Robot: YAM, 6 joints.
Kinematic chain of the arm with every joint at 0, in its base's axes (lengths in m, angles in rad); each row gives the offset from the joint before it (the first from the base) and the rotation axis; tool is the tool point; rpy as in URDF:
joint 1: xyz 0 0 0.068 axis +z
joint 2: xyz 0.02 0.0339 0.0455 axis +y
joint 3: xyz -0.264 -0.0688 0 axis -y
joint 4: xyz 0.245 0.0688 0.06 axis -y
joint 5: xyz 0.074 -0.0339 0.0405 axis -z
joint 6: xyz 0.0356 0 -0.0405 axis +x
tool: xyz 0 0 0 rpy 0 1.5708 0
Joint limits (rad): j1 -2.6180..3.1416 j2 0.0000..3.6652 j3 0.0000..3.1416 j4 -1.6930..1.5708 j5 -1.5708..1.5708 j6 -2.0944..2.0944
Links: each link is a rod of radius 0.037 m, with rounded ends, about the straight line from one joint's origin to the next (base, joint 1, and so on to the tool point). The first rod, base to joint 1, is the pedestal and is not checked.
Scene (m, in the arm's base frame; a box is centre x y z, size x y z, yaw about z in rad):
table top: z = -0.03
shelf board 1: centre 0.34 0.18 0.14 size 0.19 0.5 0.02 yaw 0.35
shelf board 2: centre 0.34 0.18 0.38 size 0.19 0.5 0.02 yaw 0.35
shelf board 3: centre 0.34 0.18 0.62 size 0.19 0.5 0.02 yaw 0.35
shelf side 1: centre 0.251 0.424 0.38 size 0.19 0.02 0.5 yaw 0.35
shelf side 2: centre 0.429 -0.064 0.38 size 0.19 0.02 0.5 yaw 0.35
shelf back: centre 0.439 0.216 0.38 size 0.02 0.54 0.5 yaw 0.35
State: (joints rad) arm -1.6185 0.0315 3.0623 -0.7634 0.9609 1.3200
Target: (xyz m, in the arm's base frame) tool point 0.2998 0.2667 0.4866
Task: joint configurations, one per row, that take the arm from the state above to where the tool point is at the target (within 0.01 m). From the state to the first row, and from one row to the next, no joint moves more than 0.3 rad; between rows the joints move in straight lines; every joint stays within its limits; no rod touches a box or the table.
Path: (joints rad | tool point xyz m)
1: -1.3468 0.1677 2.9463 -0.7993 0.9331 1.3200 | -0.1453 0.5089 0.2758
2: -1.0751 0.3040 2.8303 -0.8352 0.9054 1.3200 | -0.2520 0.4072 0.3802
3: -0.8034 0.4402 2.7144 -0.8711 0.8776 1.3200 | -0.3022 0.2739 0.4694
4: -0.5317 0.5764 2.5984 -0.9070 0.8499 1.3200 | -0.2887 0.1388 0.5392
5: -0.2601 0.7126 2.4824 -0.9430 0.8221 1.3200 | -0.2198 0.0315 0.5867
6: 0.0116 0.8489 2.3664 -0.9789 0.7944 1.3200 | -0.1161 -0.0267 0.6102
7: 0.2833 0.9851 2.2505 -1.0148 0.7666 1.3200 | -0.0055 -0.0273 0.6099
8: 0.5550 1.1213 2.1345 -1.0507 0.7388 1.3200 | 0.0843 0.0240 0.5872
9: 0.8267 1.2575 2.0185 -1.0866 0.7111 1.3200 | 0.1325 0.1096 0.5448
10: 1.0984 1.3938 1.9025 -1.1225 0.6833 1.3200 | 0.1298 0.2047 0.4866
11: 0.9416 1.6438 2.1044 -0.9203 0.6956 1.3200 | 0.2084 0.2476 0.4945
12: 0.7848 1.8939 2.3062 -0.7180 0.7079 1.3200 | 0.2998 0.2667 0.4866

